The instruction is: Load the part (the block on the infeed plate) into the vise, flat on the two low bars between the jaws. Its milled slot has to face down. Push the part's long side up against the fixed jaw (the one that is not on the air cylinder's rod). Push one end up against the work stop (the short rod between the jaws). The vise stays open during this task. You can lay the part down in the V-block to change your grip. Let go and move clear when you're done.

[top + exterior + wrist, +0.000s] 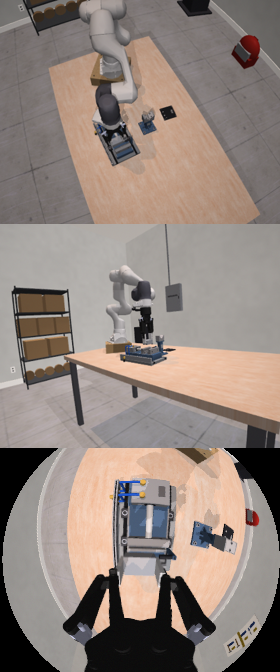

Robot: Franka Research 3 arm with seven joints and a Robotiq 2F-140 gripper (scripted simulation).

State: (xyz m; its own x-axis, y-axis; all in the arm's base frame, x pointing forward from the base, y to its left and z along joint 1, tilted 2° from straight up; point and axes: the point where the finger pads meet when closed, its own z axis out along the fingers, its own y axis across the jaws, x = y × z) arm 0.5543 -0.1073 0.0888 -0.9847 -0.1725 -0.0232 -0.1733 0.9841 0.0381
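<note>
Now: hand 3 cm above the part. From my hand the other things lie so: vise (13 cm below, 7 cm behind, 1 cm to the left); black infeed plate (39 cm to the left, 16 cm below, 16 cm behind).
</note>
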